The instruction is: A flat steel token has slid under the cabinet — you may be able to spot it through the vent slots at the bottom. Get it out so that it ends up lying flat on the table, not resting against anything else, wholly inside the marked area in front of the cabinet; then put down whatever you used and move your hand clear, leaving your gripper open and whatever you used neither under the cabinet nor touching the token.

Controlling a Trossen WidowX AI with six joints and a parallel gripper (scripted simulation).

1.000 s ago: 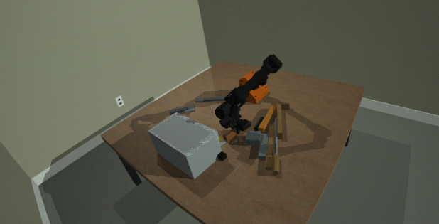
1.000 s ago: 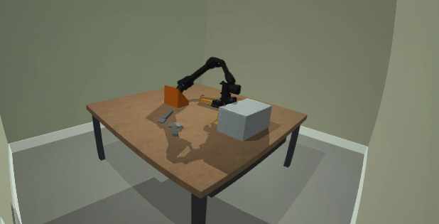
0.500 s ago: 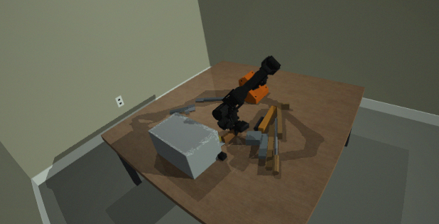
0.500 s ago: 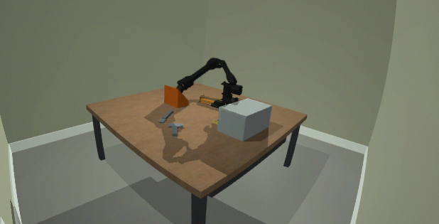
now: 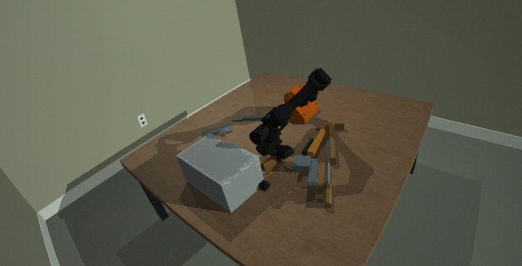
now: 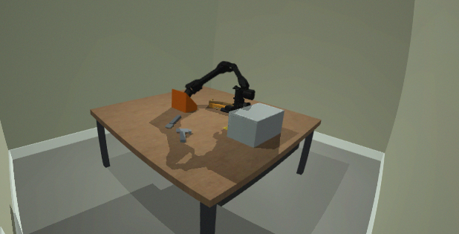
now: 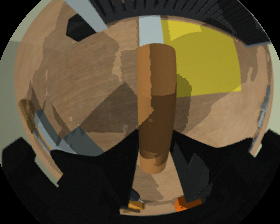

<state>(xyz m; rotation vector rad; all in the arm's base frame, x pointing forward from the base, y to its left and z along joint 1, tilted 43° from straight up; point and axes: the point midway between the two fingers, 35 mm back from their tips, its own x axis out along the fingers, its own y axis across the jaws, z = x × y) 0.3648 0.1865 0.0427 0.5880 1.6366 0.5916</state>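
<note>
My gripper tip is 22 cm past the orange bar, 7 cm to the right of it and 1 cm below it. From my gripper tip the other things lie so: grey block 11 cm to the left, 4 cm behind, 1 cm above; wooden stick 21 cm to the left, 6 cm behind; grey t-piece 44 cm to the right.
</note>
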